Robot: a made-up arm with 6 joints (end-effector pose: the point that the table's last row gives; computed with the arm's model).
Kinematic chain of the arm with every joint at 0, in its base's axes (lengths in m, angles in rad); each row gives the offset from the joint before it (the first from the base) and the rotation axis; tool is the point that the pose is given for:
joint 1: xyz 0 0 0.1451 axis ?
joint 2: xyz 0 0 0 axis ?
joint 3: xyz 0 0 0.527 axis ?
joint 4: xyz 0 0 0 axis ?
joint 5: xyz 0.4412 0 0 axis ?
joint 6: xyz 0 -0.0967 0 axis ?
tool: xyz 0 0 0
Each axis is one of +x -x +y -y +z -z.
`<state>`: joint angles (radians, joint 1 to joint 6).
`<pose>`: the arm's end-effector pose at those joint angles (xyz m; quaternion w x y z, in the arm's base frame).
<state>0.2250 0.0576 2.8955 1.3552 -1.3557 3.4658</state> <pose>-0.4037 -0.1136 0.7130 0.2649 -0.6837 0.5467 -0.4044</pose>
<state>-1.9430 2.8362 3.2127 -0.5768 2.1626 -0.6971</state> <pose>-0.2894 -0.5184 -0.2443 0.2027 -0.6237 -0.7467 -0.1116</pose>
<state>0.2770 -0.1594 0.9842 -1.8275 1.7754 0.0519</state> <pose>0.1705 0.0740 1.0282 0.1226 0.8263 -0.4910 -0.2471</pose>
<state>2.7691 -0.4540 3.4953 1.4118 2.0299 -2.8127</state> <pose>0.4406 -0.1557 0.2339 0.0190 0.3849 -0.8897 0.2448</pose>
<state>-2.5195 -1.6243 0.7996 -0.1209 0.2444 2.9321</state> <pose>0.6356 0.5739 0.4159 0.8974 0.2176 -0.1714 0.3434</pose>
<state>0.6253 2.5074 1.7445 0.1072 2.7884 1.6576</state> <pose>0.5738 0.2957 -0.5768 0.5288 -0.1759 -0.6991 -0.4480</pose>
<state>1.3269 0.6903 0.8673 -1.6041 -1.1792 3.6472</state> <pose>0.1869 0.7644 0.5340 0.1772 -0.2551 -0.8596 0.4058</pose>
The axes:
joint 1: +z
joint 2: +y
joint 3: -y
joint 4: -x
joint 5: -y
joint 6: -x

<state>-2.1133 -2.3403 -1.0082 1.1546 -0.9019 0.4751</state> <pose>0.1525 0.3286 0.2280 0.0882 0.2599 -0.3415 0.8989</pose>
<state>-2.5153 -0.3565 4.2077 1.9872 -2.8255 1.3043</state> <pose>0.1539 0.0630 0.1895 0.3118 -0.4607 -0.5202 -0.6480</pose>
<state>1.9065 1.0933 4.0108 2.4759 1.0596 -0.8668</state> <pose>-0.0799 -0.0018 0.4271 0.5258 0.1506 -0.8051 -0.2296</pose>
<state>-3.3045 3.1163 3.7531 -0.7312 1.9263 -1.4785</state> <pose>-0.3894 0.1369 -0.1713 0.4425 -0.8353 -0.3237 -0.0405</pose>
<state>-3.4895 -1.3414 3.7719 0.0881 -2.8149 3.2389</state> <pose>0.3461 -0.0230 -0.1380 0.9000 -0.0828 -0.4015 -0.1480</pose>
